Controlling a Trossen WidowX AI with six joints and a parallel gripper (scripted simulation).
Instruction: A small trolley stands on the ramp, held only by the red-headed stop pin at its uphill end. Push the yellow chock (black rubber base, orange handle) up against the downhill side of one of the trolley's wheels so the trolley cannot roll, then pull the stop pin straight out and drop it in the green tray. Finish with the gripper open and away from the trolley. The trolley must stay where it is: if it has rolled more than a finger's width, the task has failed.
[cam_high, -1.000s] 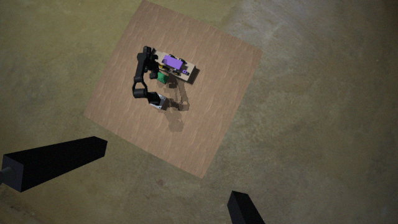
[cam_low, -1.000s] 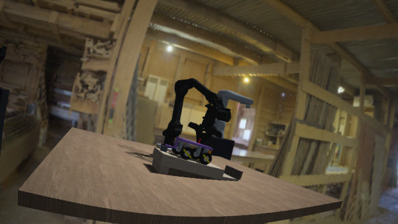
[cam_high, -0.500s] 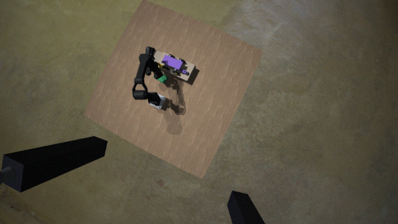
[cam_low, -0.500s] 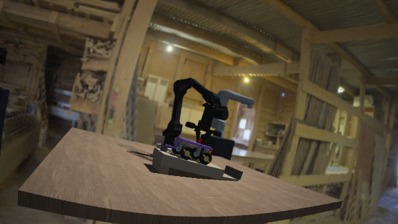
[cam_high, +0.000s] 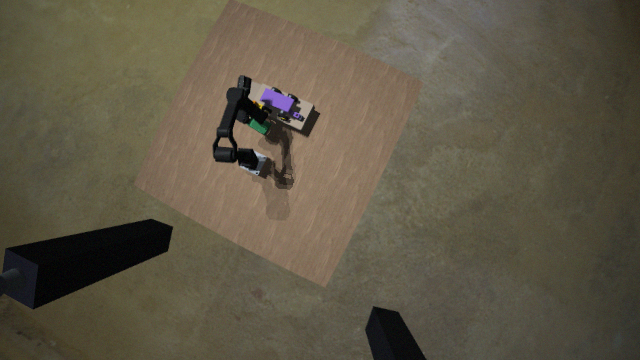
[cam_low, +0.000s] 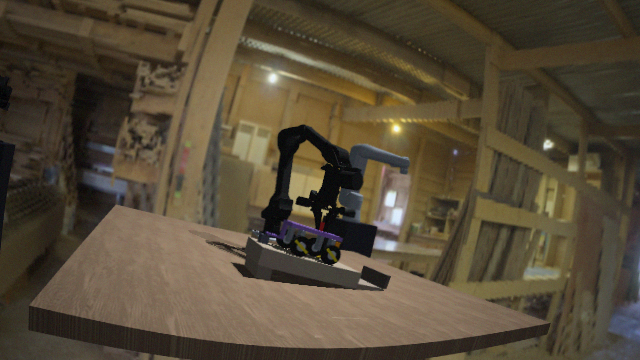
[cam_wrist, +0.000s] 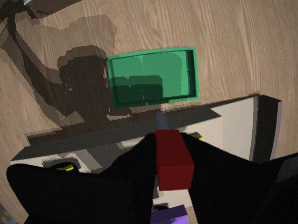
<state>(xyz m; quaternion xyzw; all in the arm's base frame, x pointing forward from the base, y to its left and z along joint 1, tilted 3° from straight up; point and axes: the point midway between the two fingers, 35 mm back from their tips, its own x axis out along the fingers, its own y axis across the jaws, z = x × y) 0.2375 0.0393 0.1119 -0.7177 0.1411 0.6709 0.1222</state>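
My gripper tip is 14 cm above the green tray, 3 cm past it and 1 cm to the right of it. Also, from my gripper tip: purple trolley: 10 cm to the right, 9 cm ahead, 2 cm below; then red-headed stop pin: right at my gripper tip; then yellow chock: 6 cm ahead, 5 cm below.
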